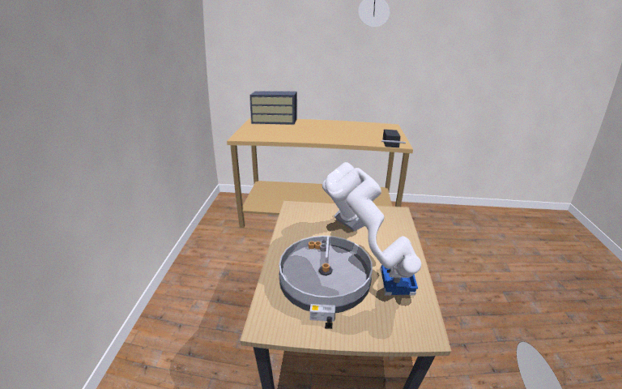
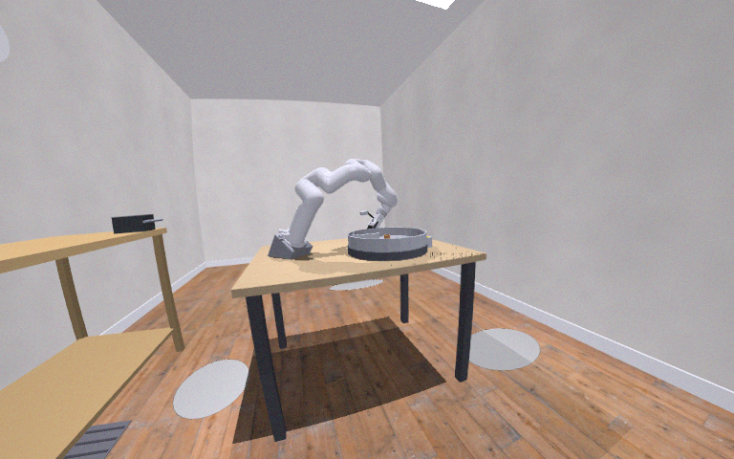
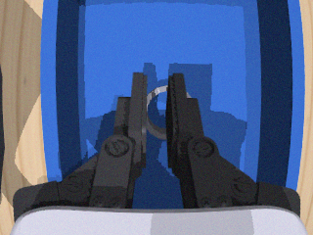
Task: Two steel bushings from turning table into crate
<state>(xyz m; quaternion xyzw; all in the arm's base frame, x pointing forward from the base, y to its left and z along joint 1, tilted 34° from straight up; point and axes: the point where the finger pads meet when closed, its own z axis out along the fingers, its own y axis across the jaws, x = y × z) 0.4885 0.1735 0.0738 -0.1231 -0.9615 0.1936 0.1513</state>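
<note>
Right now my hand is 3 cm above the blue crate and 1 cm to the right of it. Round my hand: grey round turning table 33 cm to the right, 6 cm behind.
</note>
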